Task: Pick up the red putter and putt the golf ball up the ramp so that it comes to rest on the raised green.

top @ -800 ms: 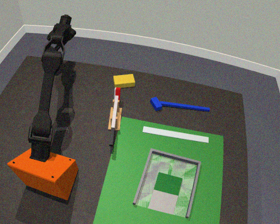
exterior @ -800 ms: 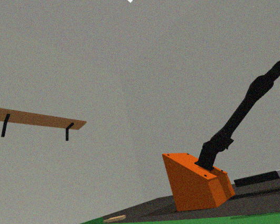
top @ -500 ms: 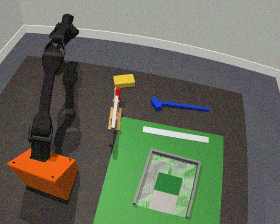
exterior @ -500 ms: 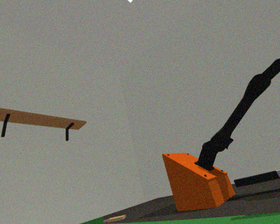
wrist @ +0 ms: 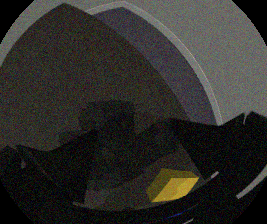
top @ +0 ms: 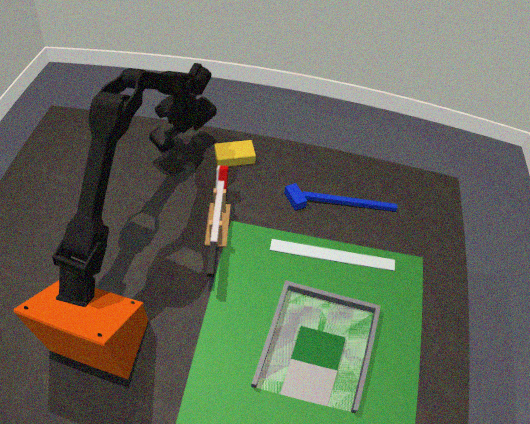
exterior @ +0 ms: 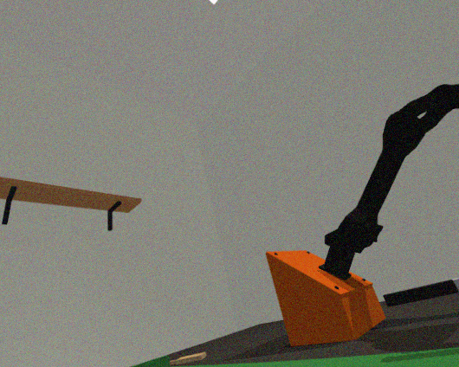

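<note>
My gripper tip is 140 mm short of the tan wooden piece, 260 mm to the left of it and 20 mm below it. From my gripper tip the other things lie so: blue putter: 430 mm ahead, 150 mm to the right; white strip: 420 mm ahead, 310 mm to the right, 10 mm below; white golf ball: 350 mm ahead, 790 mm to the right, 10 mm above.
</note>
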